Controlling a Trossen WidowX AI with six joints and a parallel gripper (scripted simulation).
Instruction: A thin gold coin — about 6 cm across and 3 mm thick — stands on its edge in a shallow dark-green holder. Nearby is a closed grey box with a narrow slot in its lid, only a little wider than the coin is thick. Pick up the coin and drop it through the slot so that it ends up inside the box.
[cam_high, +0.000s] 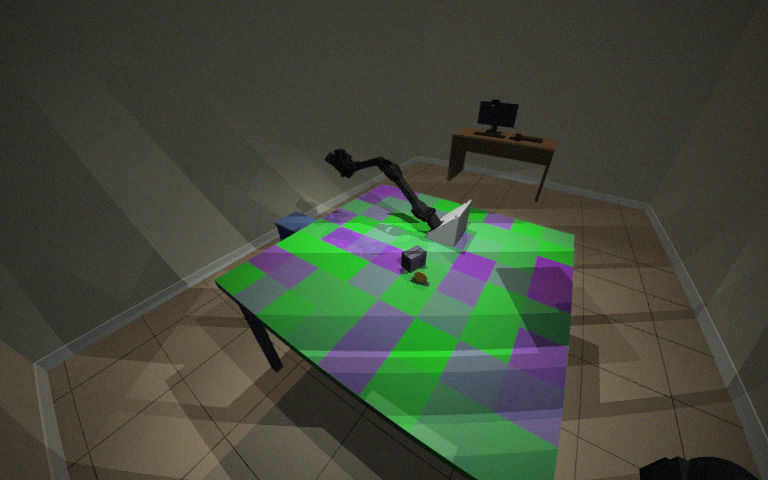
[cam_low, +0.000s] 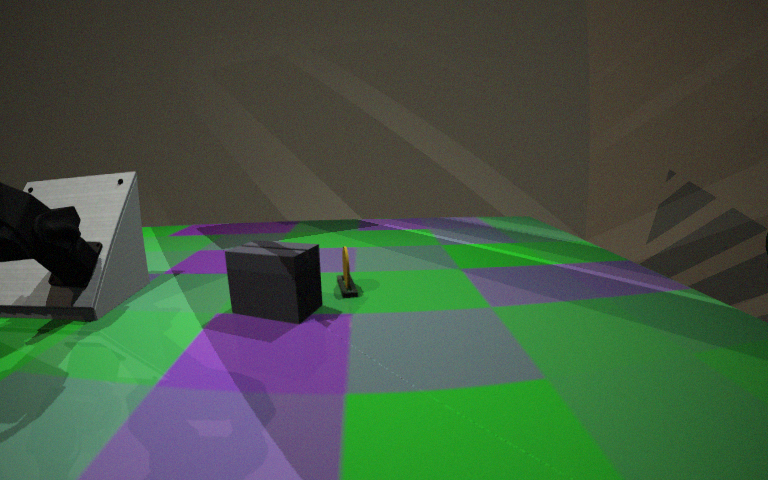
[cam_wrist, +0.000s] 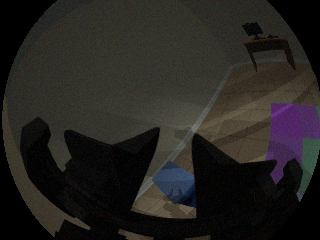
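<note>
My gripper tip is now 42 cm short of the gold coin, 83 cm to the right of it and 22 cm above it.
</note>
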